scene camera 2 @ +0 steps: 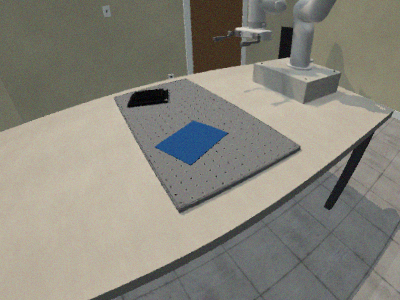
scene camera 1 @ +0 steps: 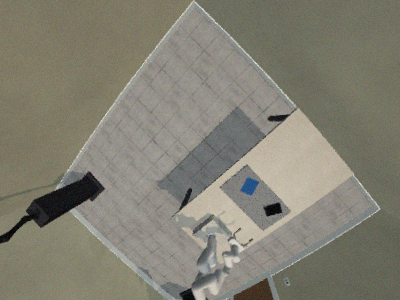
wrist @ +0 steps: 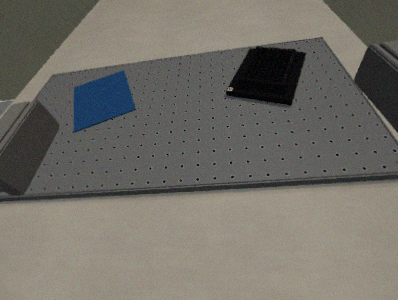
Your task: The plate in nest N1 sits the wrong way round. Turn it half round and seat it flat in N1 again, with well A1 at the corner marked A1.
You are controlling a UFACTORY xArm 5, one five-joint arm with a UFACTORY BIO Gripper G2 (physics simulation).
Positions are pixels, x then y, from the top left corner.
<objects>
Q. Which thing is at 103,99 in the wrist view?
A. A flat blue rectangle.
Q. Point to a black well plate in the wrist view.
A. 268,69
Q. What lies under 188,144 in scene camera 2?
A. A flat blue rectangle.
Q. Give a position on a black nest N1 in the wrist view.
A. At 269,96
</objects>
